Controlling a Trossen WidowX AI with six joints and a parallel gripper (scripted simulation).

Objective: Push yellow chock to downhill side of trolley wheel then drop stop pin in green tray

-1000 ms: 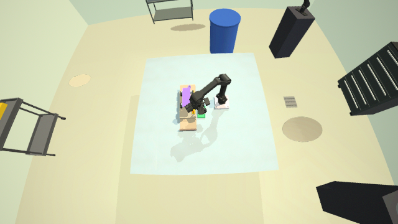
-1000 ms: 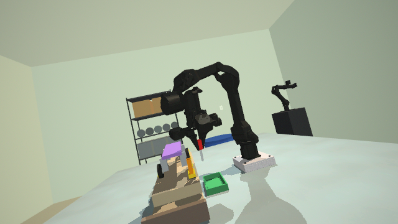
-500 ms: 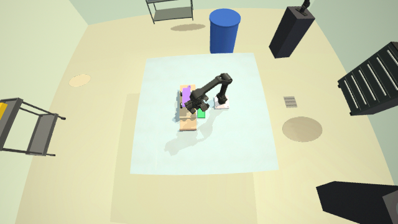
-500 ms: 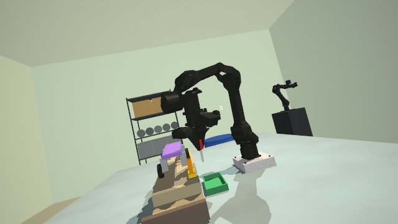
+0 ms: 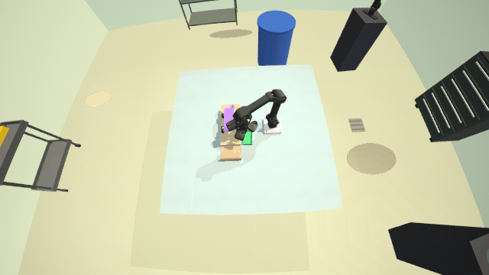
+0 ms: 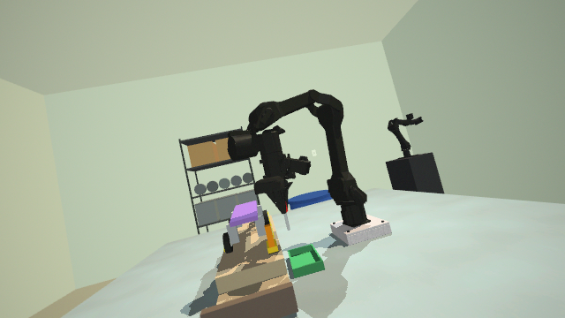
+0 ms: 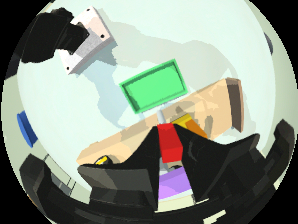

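My gripper tip is now 20 mm past the green tray and 140 mm above it. From my gripper tip the other things lie so: red-headed stop pin: right at my gripper tip; yellow chock: 50 mm ahead, 50 mm below; trolley: 90 mm ahead, 110 mm to the right, 20 mm below.
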